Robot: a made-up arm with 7 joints. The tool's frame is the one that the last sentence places.
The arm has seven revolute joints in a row. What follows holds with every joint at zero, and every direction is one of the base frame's.
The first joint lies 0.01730 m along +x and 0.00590 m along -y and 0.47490 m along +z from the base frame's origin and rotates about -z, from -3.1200 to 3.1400 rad.
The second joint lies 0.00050 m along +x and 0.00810 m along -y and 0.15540 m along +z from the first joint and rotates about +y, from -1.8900 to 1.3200 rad.
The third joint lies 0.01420 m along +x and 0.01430 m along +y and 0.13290 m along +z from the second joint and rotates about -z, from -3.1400 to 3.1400 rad.
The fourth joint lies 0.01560 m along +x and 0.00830 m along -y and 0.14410 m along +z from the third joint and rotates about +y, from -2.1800 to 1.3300 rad.
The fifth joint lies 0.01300 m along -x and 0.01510 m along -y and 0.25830 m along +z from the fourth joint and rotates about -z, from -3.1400 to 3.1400 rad.
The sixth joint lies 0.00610 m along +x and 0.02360 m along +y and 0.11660 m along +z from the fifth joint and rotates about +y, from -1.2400 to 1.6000 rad.
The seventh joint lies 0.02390 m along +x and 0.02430 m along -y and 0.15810 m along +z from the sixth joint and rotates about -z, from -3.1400 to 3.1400 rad.
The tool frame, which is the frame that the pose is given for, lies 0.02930 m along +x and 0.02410 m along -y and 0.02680 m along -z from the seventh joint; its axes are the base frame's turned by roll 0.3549, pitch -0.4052 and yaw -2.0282 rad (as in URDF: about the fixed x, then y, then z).
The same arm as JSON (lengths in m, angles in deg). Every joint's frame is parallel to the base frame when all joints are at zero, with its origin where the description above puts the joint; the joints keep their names.
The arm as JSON. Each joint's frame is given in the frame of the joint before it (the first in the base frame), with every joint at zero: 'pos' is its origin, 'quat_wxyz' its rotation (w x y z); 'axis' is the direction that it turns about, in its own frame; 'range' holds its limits. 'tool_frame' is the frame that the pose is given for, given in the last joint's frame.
{"length_unit": "m", "angle_unit": "deg", "joints": [{"joint": "joint 1", "pos": [0.0173, -0.0059, 0.4749], "quat_wxyz": [1.0, 0.0, 0.0, 0.0], "axis": [0.0, 0.0, -1.0], "range": [-178.76, 179.91]}, {"joint": "joint 2", "pos": [0.0005, -0.0081, 0.1554], "quat_wxyz": [1.0, 0.0, 0.0, 0.0], "axis": [0.0, 1.0, 0.0], "range": [-108.29, 75.63]}, {"joint": "joint 3", "pos": [0.0142, 0.0143, 0.1329], "quat_wxyz": [1.0, 0.0, 0.0, 0.0], "axis": [0.0, 0.0, -1.0], "range": [-179.91, 179.91]}, {"joint": "joint 4", "pos": [0.0156, -0.0083, 0.1441], "quat_wxyz": [1.0, 0.0, 0.0, 0.0], "axis": [0.0, 1.0, 0.0], "range": [-124.9, 76.2]}, {"joint": "joint 5", "pos": [-0.013, -0.0151, 0.2583], "quat_wxyz": [1.0, 0.0, 0.0, 0.0], "axis": [0.0, 0.0, -1.0], "range": [-179.91, 179.91]}, {"joint": "joint 6", "pos": [0.0061, 0.0236, 0.1166], "quat_wxyz": [1.0, 0.0, 0.0, 0.0], "axis": [0.0, 1.0, 0.0], "range": [-71.05, 91.67]}, {"joint": "joint 7", "pos": [0.0239, -0.0243, 0.1581], "quat_wxyz": [1.0, 0.0, 0.0, 0.0], "axis": [0.0, 0.0, -1.0], "range": [-179.91, 179.91]}], "tool_frame": {"pos": [0.0293, -0.0241, -0.0268], "quat_wxyz": [0.539605, -0.076789, -0.251452, -0.799814]}}
